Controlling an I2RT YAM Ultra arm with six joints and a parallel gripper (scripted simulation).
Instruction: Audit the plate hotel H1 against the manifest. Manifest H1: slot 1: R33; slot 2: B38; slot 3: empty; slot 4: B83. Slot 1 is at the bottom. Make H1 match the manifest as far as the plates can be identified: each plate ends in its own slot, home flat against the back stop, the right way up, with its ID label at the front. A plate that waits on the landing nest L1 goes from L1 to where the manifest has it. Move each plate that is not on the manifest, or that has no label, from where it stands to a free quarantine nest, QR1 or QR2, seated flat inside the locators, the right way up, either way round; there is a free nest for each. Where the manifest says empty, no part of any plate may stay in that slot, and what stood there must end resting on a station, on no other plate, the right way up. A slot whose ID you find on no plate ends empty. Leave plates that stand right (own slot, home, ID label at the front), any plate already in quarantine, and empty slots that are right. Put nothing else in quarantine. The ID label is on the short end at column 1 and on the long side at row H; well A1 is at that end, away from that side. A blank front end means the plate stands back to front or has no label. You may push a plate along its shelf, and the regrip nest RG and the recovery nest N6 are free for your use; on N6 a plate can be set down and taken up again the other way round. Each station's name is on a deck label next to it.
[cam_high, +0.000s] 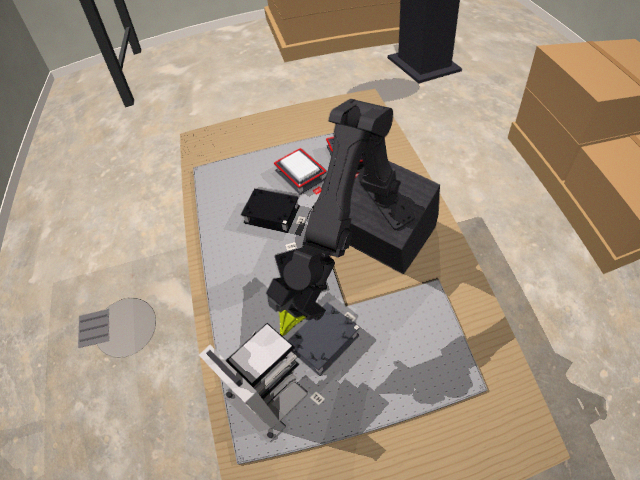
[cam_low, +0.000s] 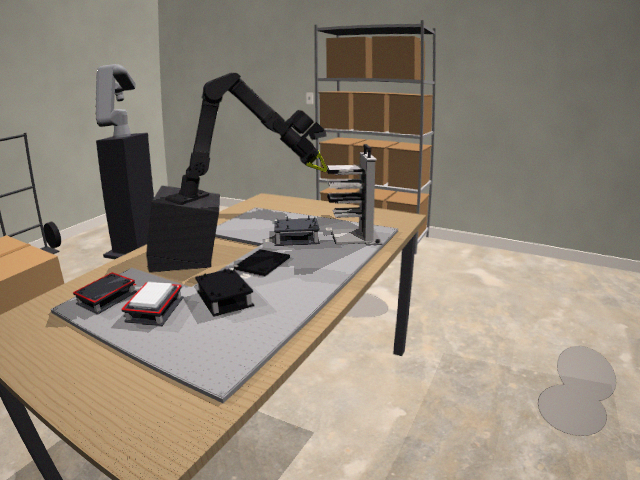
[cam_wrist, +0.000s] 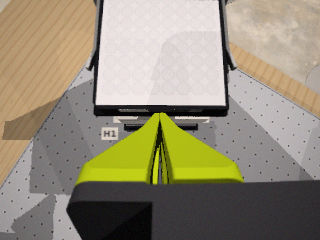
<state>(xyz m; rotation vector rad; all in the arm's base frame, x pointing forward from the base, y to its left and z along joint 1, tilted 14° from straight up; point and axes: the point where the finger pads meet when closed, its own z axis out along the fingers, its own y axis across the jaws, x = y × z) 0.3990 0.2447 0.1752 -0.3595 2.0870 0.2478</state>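
The dark well plate is 110 mm below my hand, 70 mm ahead of it and 30 mm to the left of it. Also, from my hand: hotel upright post (150 mm ahead, 110 mm below, 50 mm to the left); H1 deck label (260 mm below, 100 mm to the left, 10 mm behind); regrip nest (210 mm below, 100 mm behind, 40 mm to the right).
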